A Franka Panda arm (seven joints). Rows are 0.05 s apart.
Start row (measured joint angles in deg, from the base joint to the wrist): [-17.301, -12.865, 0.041, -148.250, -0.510, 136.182, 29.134]
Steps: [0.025, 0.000, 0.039, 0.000, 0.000, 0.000, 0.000]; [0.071, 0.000, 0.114, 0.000, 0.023, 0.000, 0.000]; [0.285, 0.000, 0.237, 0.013, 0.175, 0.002, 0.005]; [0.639, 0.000, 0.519, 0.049, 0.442, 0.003, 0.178]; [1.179, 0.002, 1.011, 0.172, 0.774, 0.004, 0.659]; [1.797, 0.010, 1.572, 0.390, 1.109, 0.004, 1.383]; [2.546, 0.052, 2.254, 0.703, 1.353, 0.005, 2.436]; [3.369, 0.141, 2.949, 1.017, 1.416, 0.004, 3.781]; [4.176, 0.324, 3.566, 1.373, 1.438, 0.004, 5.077]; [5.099, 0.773, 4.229, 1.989, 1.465, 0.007, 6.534]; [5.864, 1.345, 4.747, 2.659, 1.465, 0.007, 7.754]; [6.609, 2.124, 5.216, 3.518, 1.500, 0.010, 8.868]
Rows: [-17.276, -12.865, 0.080, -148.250, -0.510, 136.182, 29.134]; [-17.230, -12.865, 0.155, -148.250, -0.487, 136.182, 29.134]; [-17.016, -12.865, 0.278, -148.237, -0.335, 136.184, 29.139]; [-16.662, -12.865, 0.560, -148.201, -0.068, 136.185, 29.312]; [-16.122, -12.863, 1.052, -148.078, 0.264, 136.186, 29.793]; [-15.504, -12.855, 1.613, -147.860, 0.599, 136.186, 30.517]; [-14.755, -12.813, 2.295, -147.547, 0.843, 136.187, 31.570]; [-13.932, -12.724, 2.990, -147.233, 0.906, 136.186, 32.915]; [-13.125, -12.541, 3.607, -146.877, 0.928, 136.186, 34.211]; [-12.202, -12.092, 4.270, -146.261, 0.955, 136.189, 35.668]; [-11.437, -11.520, 4.788, -145.591, 0.955, 136.189, 36.888]; [-10.692, -10.741, 5.257, -144.732, 0.990, 136.192, 38.002]
